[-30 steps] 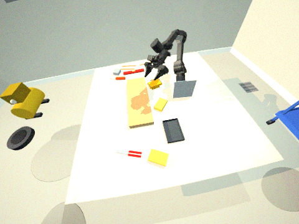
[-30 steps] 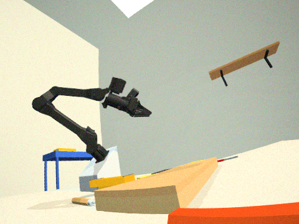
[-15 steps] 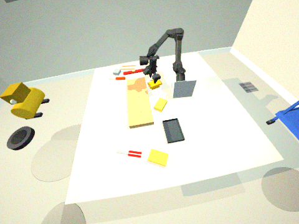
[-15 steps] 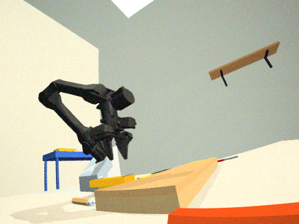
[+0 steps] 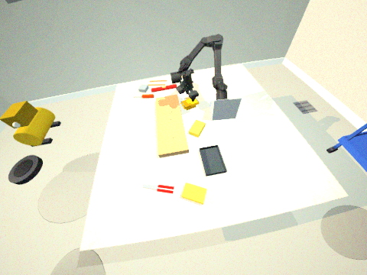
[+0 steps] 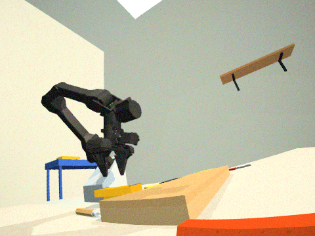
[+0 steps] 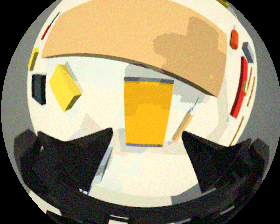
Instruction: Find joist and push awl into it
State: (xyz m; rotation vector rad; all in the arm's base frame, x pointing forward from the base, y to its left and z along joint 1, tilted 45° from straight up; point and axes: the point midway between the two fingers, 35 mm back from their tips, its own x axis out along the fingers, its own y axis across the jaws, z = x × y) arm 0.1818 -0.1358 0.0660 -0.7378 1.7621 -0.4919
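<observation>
The yellow stud finder is 80 mm below my gripper tip and 10 mm behind it. Round my gripper tip: red level 290 mm to the right, 180 mm ahead, 70 mm below; then dark tray 470 mm to the left, 70 mm below, 30 mm behind; then awl 100 mm to the right, 80 mm below, 20 mm ahead.
</observation>
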